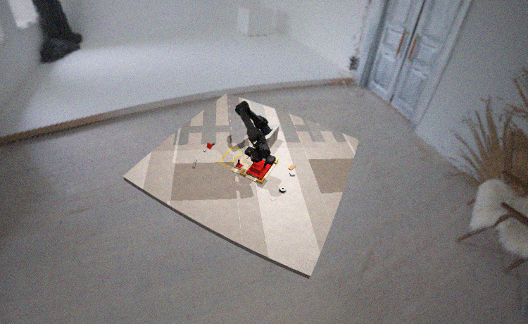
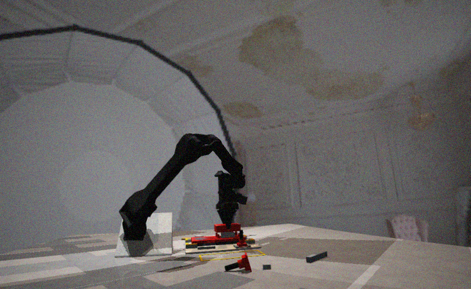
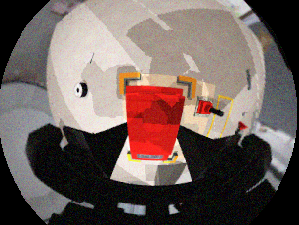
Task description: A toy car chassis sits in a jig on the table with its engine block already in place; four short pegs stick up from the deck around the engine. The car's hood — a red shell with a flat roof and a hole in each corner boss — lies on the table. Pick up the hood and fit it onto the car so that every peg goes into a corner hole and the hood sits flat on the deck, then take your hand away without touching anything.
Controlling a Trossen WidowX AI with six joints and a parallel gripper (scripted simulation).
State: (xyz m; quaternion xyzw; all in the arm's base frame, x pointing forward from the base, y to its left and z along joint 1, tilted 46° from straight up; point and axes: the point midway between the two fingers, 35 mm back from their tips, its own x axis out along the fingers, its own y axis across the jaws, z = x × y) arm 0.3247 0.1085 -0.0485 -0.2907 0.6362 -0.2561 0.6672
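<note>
My gripper tip is now 3 cm above the grey engine block. Round my gripper tip: red hood (right at my gripper tip); black-and-white wheel (6 cm ahead, 20 cm to the left, 5 cm below).
</note>
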